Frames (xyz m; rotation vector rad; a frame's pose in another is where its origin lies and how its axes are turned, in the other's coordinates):
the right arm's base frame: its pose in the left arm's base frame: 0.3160 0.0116 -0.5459 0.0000 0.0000 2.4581
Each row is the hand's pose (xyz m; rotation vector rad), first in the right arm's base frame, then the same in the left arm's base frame.
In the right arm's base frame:
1: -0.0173 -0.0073 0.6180 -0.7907 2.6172 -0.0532
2: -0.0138 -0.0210 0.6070 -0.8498 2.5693 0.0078
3: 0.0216 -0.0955 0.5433 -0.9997 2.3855 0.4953
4: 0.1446 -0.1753 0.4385 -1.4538 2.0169 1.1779
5: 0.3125 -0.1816 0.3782 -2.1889 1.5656 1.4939
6: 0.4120 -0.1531 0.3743 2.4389 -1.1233 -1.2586
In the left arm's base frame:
1: 0.3340 0.0063 0.0721 -2.9155 0.1411 0.5486
2: 0.3400 0.0192 0.0611 -2.9376 0.0656 0.6152
3: 0.3596 0.0993 -0.0026 2.8268 0.1559 -0.8869
4: 0.3146 0.2388 -0.1074 2.2259 0.6468 -0.8459
5: 0.1884 0.3498 -0.1677 1.7762 1.2366 -0.4768
6: 0.0932 0.3905 -0.1716 1.5736 1.6120 -0.1469

